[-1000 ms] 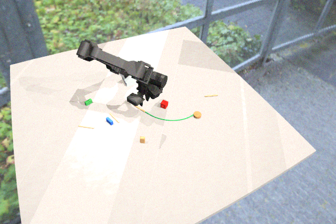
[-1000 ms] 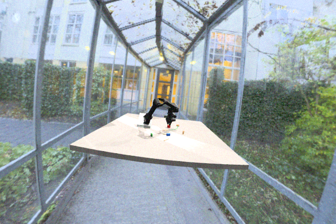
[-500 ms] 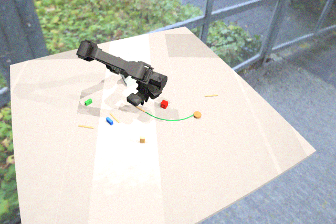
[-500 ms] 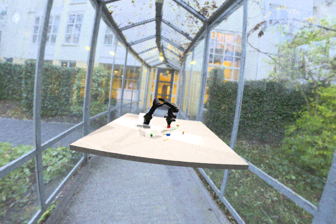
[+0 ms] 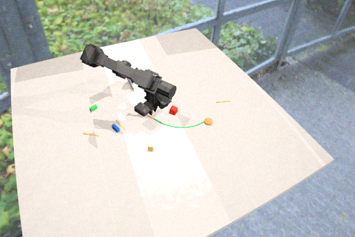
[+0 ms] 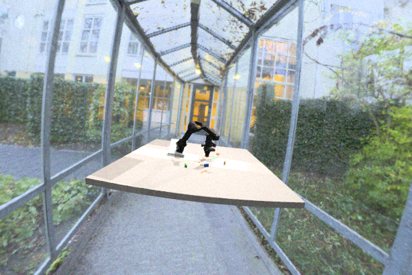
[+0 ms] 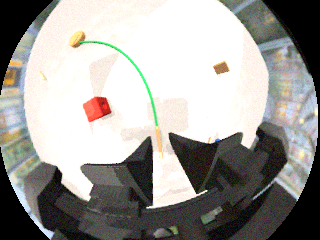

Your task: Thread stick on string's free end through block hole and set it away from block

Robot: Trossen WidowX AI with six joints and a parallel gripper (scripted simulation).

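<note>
Right now the thin wooden stick is 30 mm below my gripper tip, 20 mm behind it and 10 mm to the right of it. From my gripper tip the other things lie so: red block (110 mm to the left, 20 mm below, 10 mm behind); then wooden block (180 mm ahead, 60 mm to the right, 20 mm below); then blue block (180 mm to the right, 30 mm below, 20 mm ahead).
</note>
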